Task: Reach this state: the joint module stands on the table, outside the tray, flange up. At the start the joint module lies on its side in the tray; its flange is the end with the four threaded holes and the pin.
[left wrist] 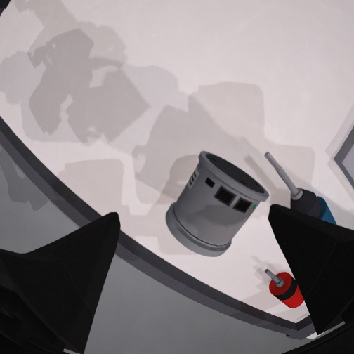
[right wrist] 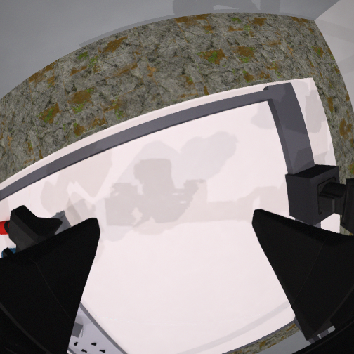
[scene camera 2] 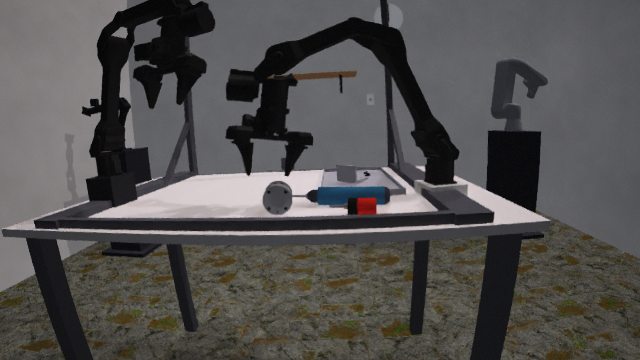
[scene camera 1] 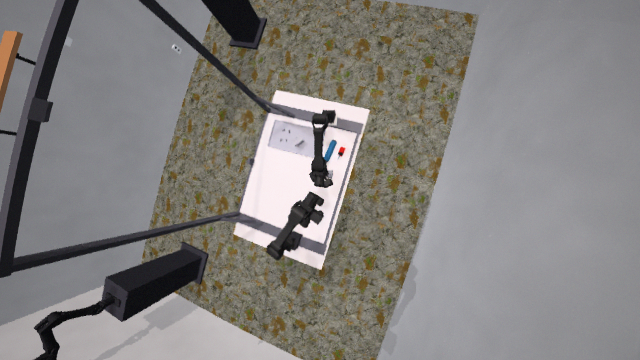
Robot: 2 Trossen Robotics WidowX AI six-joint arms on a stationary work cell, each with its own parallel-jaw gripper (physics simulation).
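Places are measured from the left arm's base along level axes (x ahead, y left, z up), in metres.
Pixels of known places: left gripper, between the fingertips: [scene camera 2: 268, 175] [scene camera 1: 326, 175]; right gripper, between the fingertips: [scene camera 2: 164, 106]; left arm's base, origin of its link: [scene camera 2: 440, 182] [scene camera 1: 330, 118]; right arm's base, origin of its link: [scene camera 2: 110, 175] [scene camera 1: 290, 241].
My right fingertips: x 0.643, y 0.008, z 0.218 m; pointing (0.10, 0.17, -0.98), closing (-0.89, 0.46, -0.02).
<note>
Ahead of a thing's pixels: the offset from my right fingertips to its top centre. "spot": to the spot under its first point.
The grey joint module {dx -0.240, dy +0.023, dz -0.183 m} [scene camera 1: 330, 174] [scene camera 2: 277, 197] [left wrist: 215, 210] lies on its side on the table, outside the tray {dx -0.486, dy -0.259, dz -0.232 m} [scene camera 1: 274, 143] [scene camera 2: 400, 191] [left wrist: 343, 162]. A round grey end with several holes faces scene camera 2; the black end with holes faces away. My left gripper [scene camera 1: 322, 182] [scene camera 2: 268, 174] [left wrist: 196, 217] is open and empty, above and behind the module in scene camera 2, its fingers apart from it. My right gripper [scene camera 2: 166, 105] [right wrist: 177, 223] is open and empty, high over the table at the left of scene camera 2. The module's underside is hidden.
A blue-handled tool {spot: dx -0.407, dy +0.020, dz -0.209 m} [scene camera 1: 330, 150] [scene camera 2: 352, 195] lies with its shaft pointing toward the module. A red tool {dx -0.391, dy +0.090, dz -0.214 m} [scene camera 1: 341, 151] [scene camera 2: 367, 206] [left wrist: 287, 287] lies nearby. A grey plate-like part [scene camera 1: 299, 143] [scene camera 2: 346, 173] is in the tray. A dark frame bar [scene camera 2: 250, 221] [right wrist: 150, 122] runs along the table edge.
</note>
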